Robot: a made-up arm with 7 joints.
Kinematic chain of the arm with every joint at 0, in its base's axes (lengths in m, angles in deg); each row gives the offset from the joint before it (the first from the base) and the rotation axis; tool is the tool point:
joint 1: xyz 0 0 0.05 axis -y
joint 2: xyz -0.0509 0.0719 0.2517 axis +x
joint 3: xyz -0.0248 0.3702 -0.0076 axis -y
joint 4: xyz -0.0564 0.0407 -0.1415 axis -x
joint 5: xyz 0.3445 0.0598 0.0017 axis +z
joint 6: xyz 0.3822 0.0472 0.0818 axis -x
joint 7: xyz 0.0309 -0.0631 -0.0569 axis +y
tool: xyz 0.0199 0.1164 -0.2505
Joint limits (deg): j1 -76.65..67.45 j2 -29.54..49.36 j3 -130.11..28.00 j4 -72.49..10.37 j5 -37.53..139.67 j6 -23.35..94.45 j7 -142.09..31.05
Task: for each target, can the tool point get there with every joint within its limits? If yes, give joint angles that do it. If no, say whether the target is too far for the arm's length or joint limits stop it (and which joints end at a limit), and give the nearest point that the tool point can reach.
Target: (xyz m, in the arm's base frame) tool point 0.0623 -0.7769 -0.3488
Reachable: no: joint limits stop it (at a limit: joint 2, joint 5, joint 6) | nearest point 0.0632 -0.3130 -0.3547 | short by 0.464 m
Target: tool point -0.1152 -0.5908 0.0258
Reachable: no: joint limits stop it (at a limit: joint 1, joint 2, joint 5, joint 6) | nearest point -0.2727 -0.2809 -0.0102 | short by 0.349 m
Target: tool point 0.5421 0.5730 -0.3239
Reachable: yes | joints 56.12 -6.03 -108.29 -66.14 39.66 74.78 -90.54
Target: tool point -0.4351 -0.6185 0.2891
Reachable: no: joint limits stop it (at a limit: joint 1, joint 2, joint 5, joint 6) | nearest point -0.4335 -0.2978 0.2439 | short by 0.324 m
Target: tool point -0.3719 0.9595 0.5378
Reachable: yes | joints 31.93 39.19 -55.41 -24.32 74.98 -10.11 13.85
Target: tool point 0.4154 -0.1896 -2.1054
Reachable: no: too far | nearest point 0.1824 0.1906 -0.9175 | short by 1.269 m
